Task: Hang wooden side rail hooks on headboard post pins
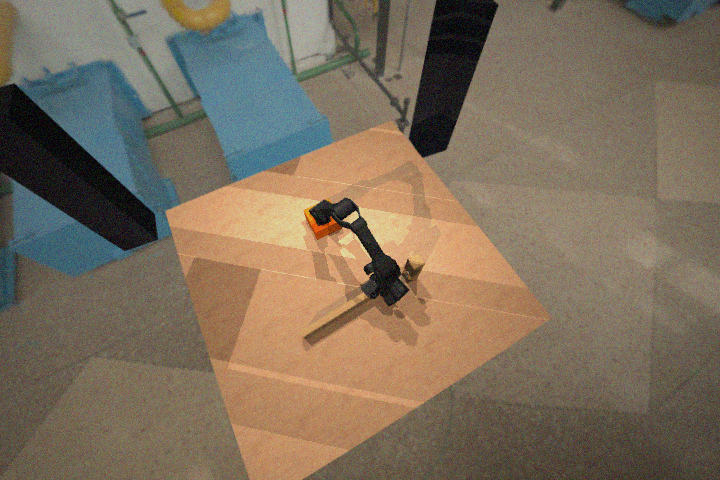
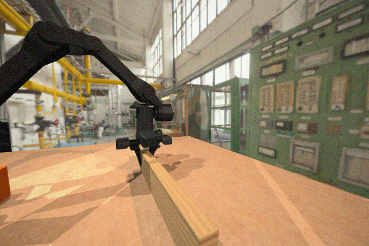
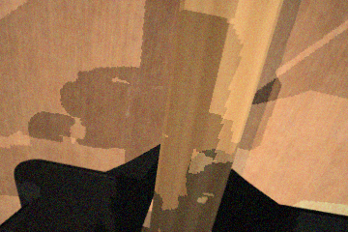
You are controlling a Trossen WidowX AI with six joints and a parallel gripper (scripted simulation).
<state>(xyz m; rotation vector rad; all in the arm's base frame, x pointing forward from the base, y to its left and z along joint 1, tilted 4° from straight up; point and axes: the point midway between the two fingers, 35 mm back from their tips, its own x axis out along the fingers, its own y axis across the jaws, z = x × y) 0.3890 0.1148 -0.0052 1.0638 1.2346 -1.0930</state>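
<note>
Now: gripper tip 1 cm past the wooden headboard post, 14 cm to the right of it and 6 cm below it.
</note>
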